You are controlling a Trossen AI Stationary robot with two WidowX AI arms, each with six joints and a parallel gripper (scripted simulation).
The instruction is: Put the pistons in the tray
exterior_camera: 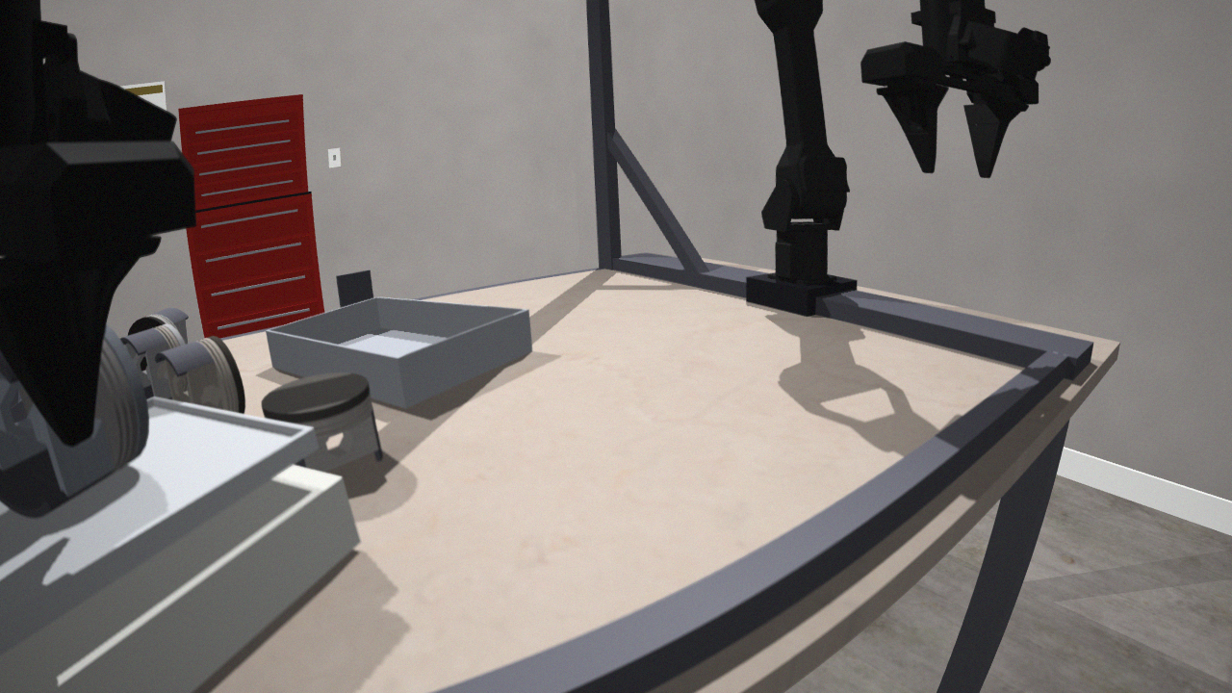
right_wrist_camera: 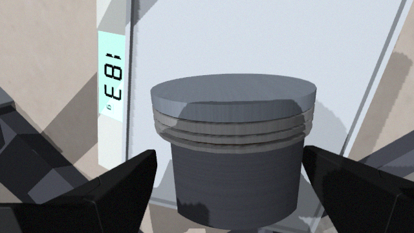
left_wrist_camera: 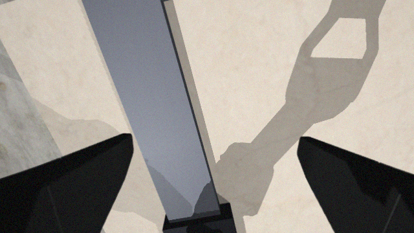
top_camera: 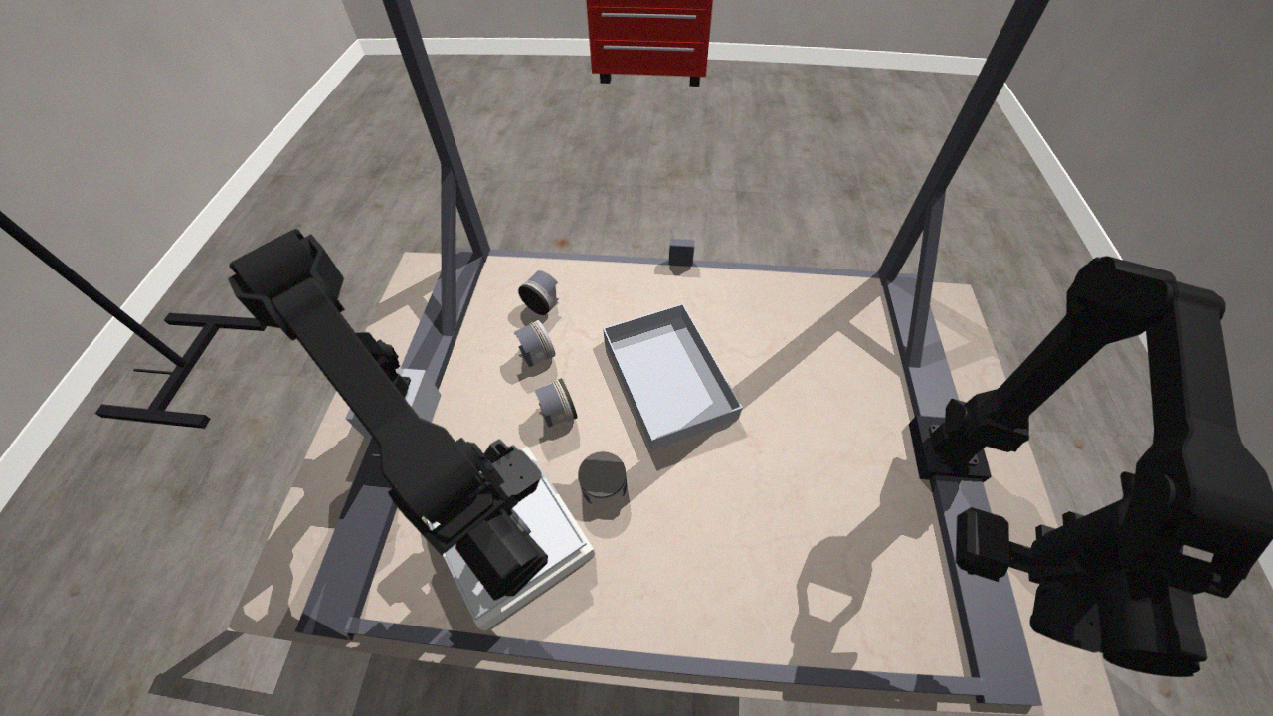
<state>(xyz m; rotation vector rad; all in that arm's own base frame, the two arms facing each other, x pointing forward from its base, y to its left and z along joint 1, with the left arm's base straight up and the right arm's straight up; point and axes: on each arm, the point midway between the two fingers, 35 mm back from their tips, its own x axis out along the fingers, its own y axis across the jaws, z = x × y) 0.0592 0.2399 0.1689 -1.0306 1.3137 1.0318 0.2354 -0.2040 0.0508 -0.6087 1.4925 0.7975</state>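
Observation:
The scale pan lies 1 cm behind my right hand, 1 cm to the left of it and 8 cm below it. Round my right hand: scale 2 cm behind, 10 cm below; then steel parts tray 32 cm behind, 22 cm to the left, 12 cm below.

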